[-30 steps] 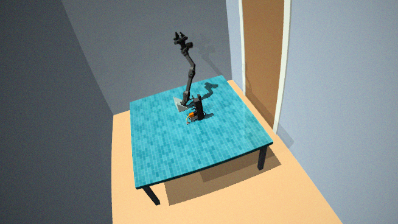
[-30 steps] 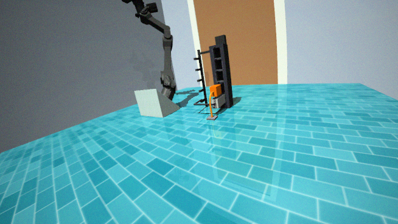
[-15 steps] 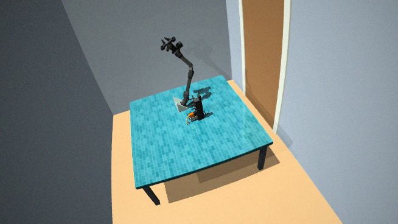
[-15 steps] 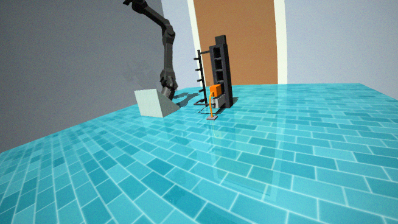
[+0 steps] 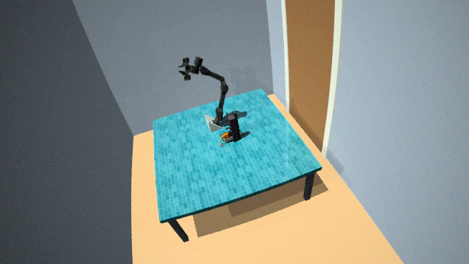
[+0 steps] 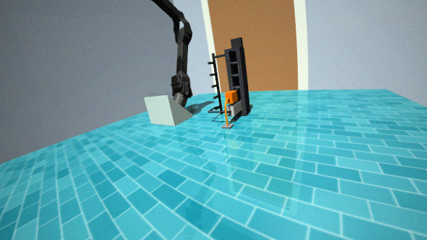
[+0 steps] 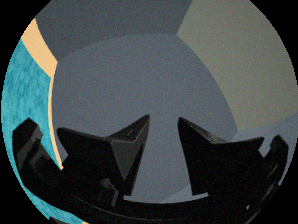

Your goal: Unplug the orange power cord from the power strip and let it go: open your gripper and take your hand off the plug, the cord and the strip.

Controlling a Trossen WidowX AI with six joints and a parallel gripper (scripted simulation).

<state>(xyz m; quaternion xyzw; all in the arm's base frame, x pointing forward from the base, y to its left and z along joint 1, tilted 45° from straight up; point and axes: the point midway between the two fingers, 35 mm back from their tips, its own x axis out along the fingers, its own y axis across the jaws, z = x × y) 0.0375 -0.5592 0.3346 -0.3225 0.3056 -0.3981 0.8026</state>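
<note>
The orange plug lies 230 mm ahead of my gripper tip, 240 mm to the left of it and 600 mm below it.
</note>
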